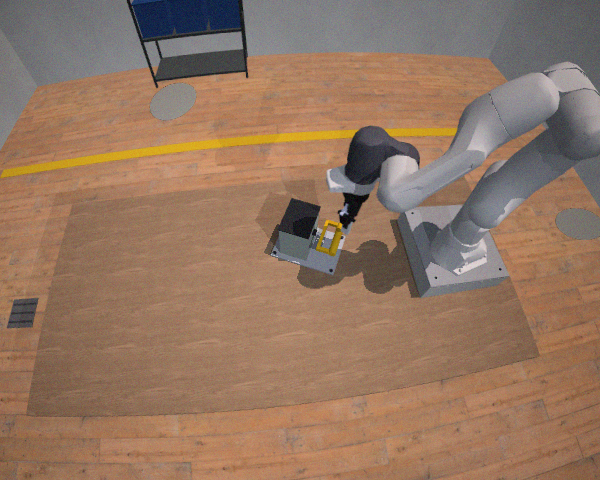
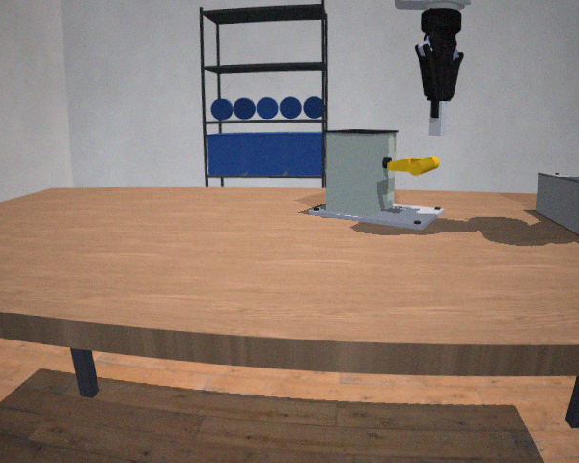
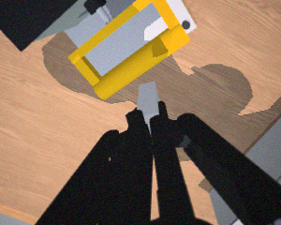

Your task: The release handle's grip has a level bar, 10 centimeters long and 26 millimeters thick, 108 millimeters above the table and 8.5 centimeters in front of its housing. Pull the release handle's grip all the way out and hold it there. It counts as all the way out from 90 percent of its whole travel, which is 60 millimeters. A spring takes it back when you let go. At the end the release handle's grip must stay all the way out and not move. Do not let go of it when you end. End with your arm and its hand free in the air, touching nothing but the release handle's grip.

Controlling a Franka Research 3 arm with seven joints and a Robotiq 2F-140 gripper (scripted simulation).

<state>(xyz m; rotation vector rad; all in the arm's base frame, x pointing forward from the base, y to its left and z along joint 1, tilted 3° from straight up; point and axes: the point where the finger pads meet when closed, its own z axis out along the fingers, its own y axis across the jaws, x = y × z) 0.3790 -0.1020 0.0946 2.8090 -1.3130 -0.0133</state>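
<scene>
Now: the grey baseplate 190 mm below my hand, 100 mm ahead of it and 50 mm to the right of it.
</scene>
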